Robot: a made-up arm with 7 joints. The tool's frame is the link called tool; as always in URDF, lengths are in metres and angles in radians. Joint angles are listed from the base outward.
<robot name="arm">
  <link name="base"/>
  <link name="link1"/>
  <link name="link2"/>
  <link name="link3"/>
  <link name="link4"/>
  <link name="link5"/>
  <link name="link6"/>
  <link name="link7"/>
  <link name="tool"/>
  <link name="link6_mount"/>
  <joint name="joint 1" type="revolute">
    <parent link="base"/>
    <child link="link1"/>
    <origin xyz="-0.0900 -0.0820 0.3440"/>
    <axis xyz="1 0 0"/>
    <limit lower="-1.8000" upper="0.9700"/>
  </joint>
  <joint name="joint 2" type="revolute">
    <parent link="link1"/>
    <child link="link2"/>
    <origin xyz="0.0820 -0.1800 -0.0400"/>
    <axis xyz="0 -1 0"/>
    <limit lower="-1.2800" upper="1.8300"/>
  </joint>
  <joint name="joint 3" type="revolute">
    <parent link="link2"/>
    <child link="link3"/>
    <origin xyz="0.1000 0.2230 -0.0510"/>
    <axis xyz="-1 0 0"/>
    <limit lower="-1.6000" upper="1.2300"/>
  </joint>
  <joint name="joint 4" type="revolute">
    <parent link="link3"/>
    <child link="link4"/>
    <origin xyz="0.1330 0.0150 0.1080"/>
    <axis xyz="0 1 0"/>
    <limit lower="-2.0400" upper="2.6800"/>
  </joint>
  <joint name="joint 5" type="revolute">
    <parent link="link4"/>
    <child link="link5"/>
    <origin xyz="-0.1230 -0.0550 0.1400"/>
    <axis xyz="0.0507 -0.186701 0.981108"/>
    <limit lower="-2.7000" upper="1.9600"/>
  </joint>
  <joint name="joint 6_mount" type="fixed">
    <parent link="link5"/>
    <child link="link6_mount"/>
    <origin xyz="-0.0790 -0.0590 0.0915"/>
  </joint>
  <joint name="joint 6" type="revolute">
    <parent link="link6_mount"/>
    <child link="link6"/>
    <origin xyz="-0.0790 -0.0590 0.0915"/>
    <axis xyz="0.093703 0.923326 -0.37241"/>
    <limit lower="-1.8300" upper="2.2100"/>
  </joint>
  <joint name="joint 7" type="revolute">
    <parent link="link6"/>
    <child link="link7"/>
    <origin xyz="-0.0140 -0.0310 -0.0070"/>
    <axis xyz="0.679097 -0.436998 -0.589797"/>
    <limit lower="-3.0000" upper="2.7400"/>
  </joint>
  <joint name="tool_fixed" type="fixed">
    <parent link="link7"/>
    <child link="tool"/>
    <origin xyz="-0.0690 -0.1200 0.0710" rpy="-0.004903 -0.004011 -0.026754"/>
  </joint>
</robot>
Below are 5 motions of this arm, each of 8 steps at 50 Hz.
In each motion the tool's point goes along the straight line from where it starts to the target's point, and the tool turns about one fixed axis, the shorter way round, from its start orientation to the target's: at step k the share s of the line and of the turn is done. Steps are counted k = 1, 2, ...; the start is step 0. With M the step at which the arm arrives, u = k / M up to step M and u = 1 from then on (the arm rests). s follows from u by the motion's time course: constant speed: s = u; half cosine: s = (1 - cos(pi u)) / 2; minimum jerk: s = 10 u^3 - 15 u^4 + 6 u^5.
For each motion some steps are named. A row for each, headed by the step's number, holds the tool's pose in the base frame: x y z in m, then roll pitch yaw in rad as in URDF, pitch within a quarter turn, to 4 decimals.
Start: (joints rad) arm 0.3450 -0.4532 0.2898 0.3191 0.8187 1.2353 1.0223
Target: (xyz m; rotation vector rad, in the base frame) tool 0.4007 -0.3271 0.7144 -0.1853 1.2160 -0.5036
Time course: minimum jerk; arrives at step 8
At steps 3, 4, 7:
3: 0.3691 -0.3649 0.7167 -0.7001 1.0603 -0.9393
4: 0.3789 -0.3532 0.7160 -0.7501 1.0466 -0.9827
7: 0.4000 -0.3279 0.7145 -0.8498 1.0136 -1.0680

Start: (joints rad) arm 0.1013 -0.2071 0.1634 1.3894 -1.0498 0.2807 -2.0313
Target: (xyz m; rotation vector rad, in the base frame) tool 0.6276 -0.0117 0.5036 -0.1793 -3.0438 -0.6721
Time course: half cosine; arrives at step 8
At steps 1, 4, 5, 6, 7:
1: 0.6440 -0.0352 0.4800 2.6164 -0.0979 3.0601
4: 0.6361 -0.0239 0.4914 2.6612 -0.0721 3.0467
5: 0.6328 -0.0192 0.4960 2.6797 -0.0613 3.0414
6: 0.6301 -0.0153 0.5000 2.6953 -0.0520 3.0372
7: 0.6282 -0.0126 0.5027 2.7057 -0.0458 3.0344

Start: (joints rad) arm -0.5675 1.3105 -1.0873 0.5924 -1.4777 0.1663 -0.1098
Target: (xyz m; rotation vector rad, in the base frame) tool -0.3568 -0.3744 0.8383 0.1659 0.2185 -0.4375
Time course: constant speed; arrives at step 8
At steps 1, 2, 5, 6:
1: -0.3230 -0.3750 0.8542 0.0793 0.2407 -0.4018
2: -0.3278 -0.3749 0.8520 0.0845 0.2416 -0.4052
5: -0.3423 -0.3747 0.8451 0.1001 0.2442 -0.4156
6: -0.3471 -0.3746 0.8429 0.1053 0.2451 -0.4190

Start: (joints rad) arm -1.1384 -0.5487 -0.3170 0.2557 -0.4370 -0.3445 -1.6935
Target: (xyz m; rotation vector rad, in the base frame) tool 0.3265 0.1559 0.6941 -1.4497 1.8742 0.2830
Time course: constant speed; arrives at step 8
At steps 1, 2, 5, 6, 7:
1: 0.3485 0.1459 0.6934 -2.7738 0.7180 -1.6835
2: 0.3454 0.1473 0.6935 -2.7766 0.7190 -1.6847
5: 0.3359 0.1516 0.6938 -2.7850 0.7218 -1.6882
6: 0.3328 0.1530 0.6939 -2.7877 0.7228 -1.6893
7: 0.3296 0.1545 0.6940 -2.7905 0.7237 -1.6905

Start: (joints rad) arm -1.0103 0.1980 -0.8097 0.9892 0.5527 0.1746 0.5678
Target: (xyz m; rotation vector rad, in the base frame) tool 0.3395 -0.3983 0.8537 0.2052 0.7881 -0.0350
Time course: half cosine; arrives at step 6
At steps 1, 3, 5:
1: 0.3289 -0.3833 0.8662 0.2096 0.7733 0.0474
3: 0.3338 -0.3903 0.8604 0.2250 0.7789 0.0550
5: 0.3387 -0.3972 0.8546 0.2406 0.7845 0.0628

